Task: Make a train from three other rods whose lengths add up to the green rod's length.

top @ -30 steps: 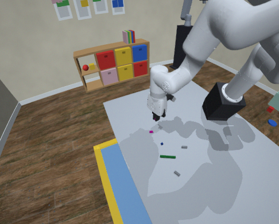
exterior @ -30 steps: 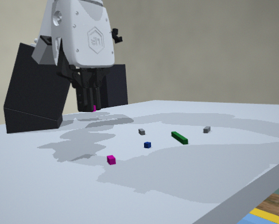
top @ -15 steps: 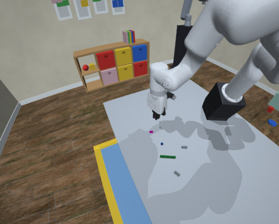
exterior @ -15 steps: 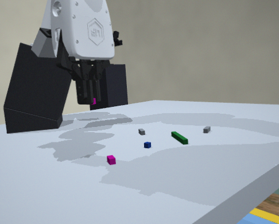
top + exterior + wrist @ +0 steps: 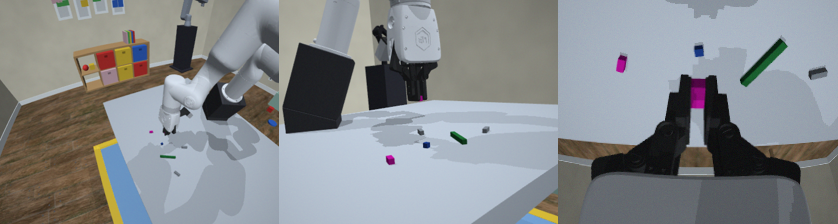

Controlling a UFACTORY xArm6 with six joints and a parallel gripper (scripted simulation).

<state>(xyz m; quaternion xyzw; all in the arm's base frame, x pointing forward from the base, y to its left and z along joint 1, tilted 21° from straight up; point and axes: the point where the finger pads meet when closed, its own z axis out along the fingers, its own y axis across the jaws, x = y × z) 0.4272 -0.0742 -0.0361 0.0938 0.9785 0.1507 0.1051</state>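
Right now the blue rod is 2 cm ahead of my hand and 11 cm below it. Round my hand: green rod: 4 cm ahead, 8 cm to the left, 11 cm below.
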